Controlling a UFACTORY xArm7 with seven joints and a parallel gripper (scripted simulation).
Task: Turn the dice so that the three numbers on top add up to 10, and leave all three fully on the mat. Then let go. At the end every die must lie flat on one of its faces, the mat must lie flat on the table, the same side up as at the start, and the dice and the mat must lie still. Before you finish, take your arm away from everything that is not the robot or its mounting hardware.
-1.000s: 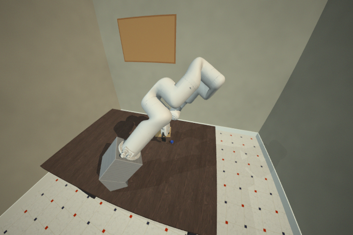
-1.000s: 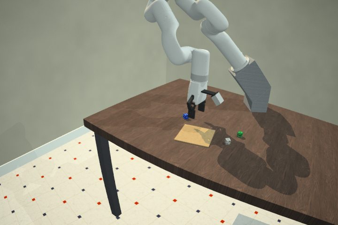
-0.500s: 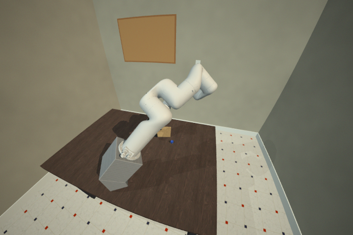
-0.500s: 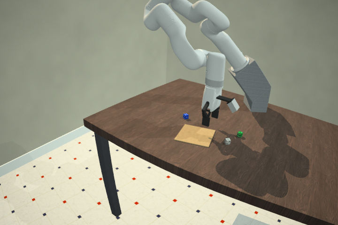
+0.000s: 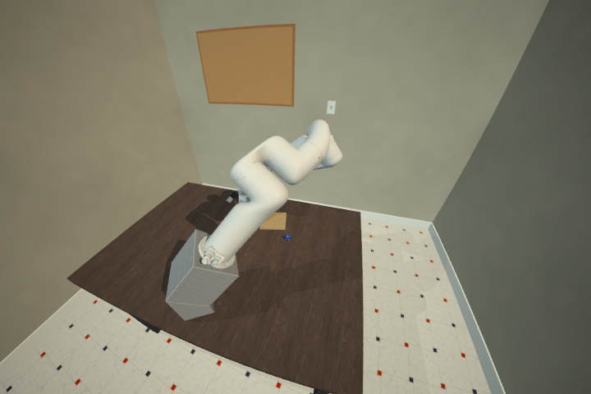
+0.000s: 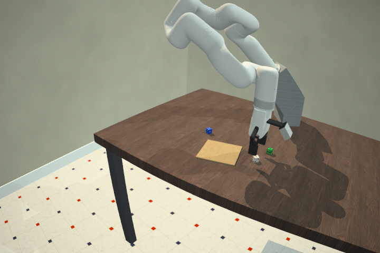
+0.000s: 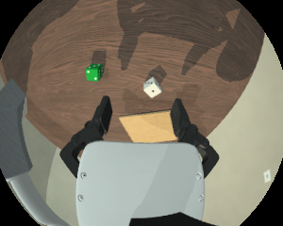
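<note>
My gripper is now 20 mm short of the white die and 40 mm above it. The rest, counted from my hand: green die: 60 mm behind, 50 mm to the left, 40 mm below; tan mat: 10 mm ahead, 130 mm to the right, 50 mm below; blue die: 120 mm behind, 220 mm to the right, 40 mm below.
</note>
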